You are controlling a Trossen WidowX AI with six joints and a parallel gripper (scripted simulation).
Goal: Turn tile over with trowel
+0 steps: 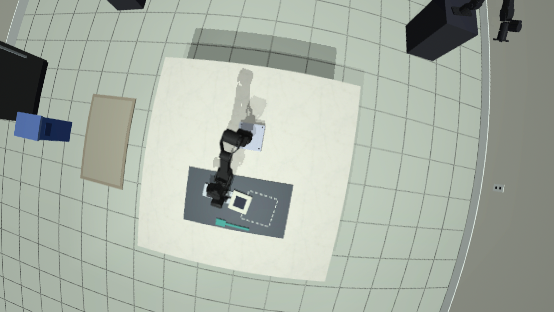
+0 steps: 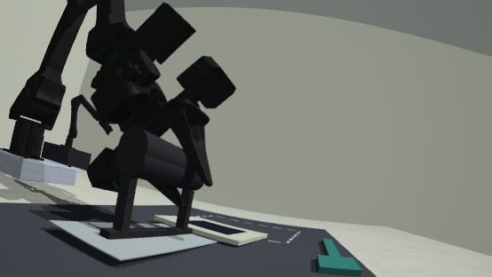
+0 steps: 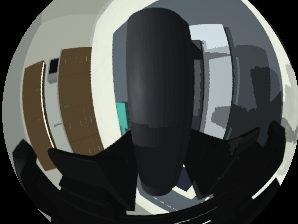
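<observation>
Now: gripper tip 110 mm to the right of the tile and 40 mm above it. Also, from my gripper tip: dark mat 90 mm to the left, 70 mm below, 10 mm ahead; then teal trowel 150 mm ahead, 60 mm to the left, 50 mm below.
</observation>
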